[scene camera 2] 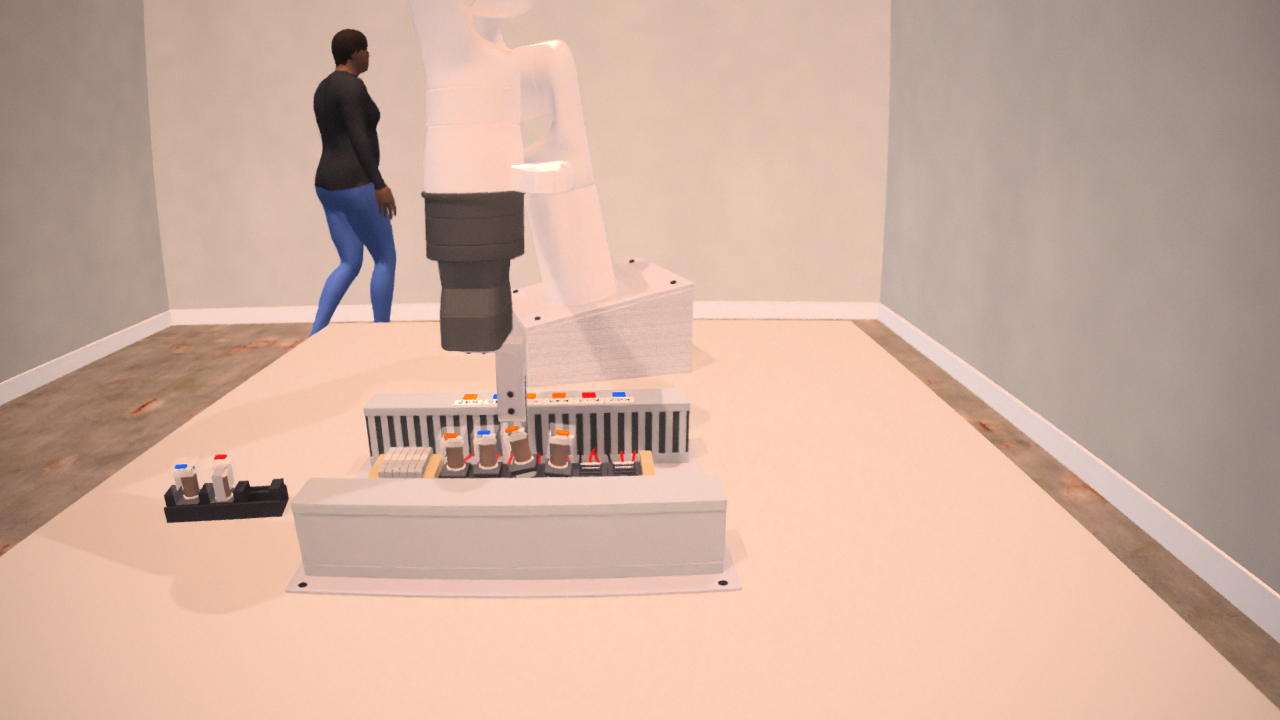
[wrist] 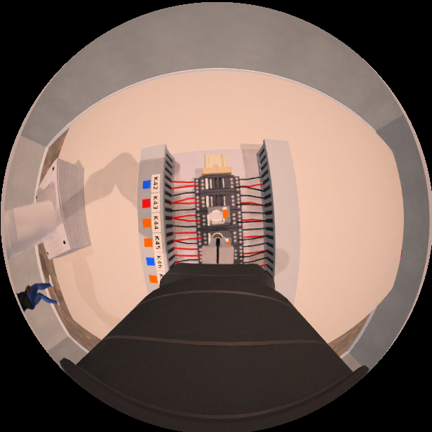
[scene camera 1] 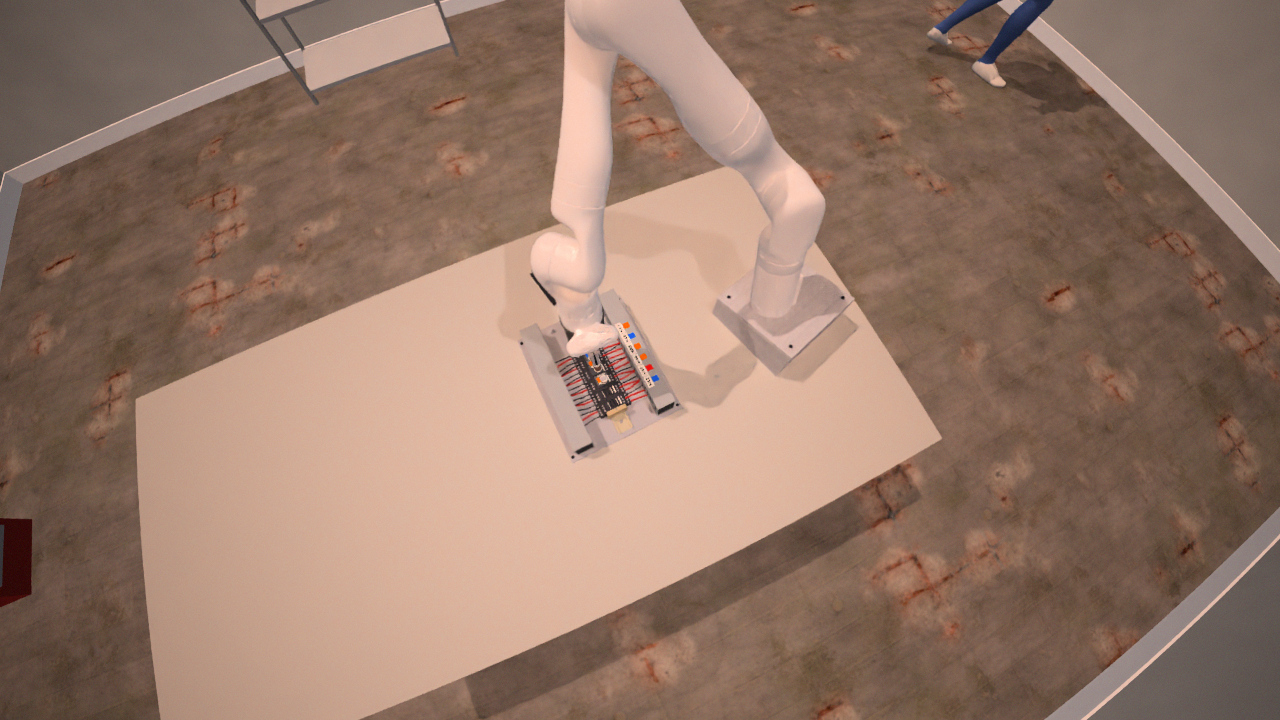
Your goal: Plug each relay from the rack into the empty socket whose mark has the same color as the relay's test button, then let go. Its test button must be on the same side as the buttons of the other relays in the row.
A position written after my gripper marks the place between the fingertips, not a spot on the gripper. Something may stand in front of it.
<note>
In view: my gripper [scene camera 2: 513, 418], an orange-button relay [scene camera 2: 516, 438] and a red-button relay [scene camera 2: 220, 473].
My gripper is seen too in the wrist view [wrist: 217, 246]. The wrist view does not show the red-button relay, which is hidden by my gripper.
</note>
